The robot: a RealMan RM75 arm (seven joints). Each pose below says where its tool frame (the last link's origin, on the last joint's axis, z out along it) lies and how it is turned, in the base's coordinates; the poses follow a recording.
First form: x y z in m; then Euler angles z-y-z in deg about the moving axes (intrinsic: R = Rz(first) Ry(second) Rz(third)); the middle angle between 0 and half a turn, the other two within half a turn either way.
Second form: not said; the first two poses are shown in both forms.
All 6 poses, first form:
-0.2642 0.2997 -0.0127 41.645 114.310 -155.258
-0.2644 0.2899 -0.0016 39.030 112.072 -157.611
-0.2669 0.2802 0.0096 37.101 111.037 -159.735
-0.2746 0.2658 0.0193 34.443 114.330 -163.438
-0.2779 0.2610 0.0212 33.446 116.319 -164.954
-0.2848 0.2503 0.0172 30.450 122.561 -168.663
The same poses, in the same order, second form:
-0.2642 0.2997 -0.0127 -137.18 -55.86 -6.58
-0.2644 0.2899 -0.0016 -136.79 -58.97 -8.60
-0.2669 0.2802 0.0096 -137.99 -61.11 -8.71
-0.2746 0.2658 0.0193 -147.77 -60.85 -1.38
-0.2779 0.2610 0.0212 -152.31 -59.95 2.22
-0.2848 0.2503 0.0172 -162.89 -55.73 10.02

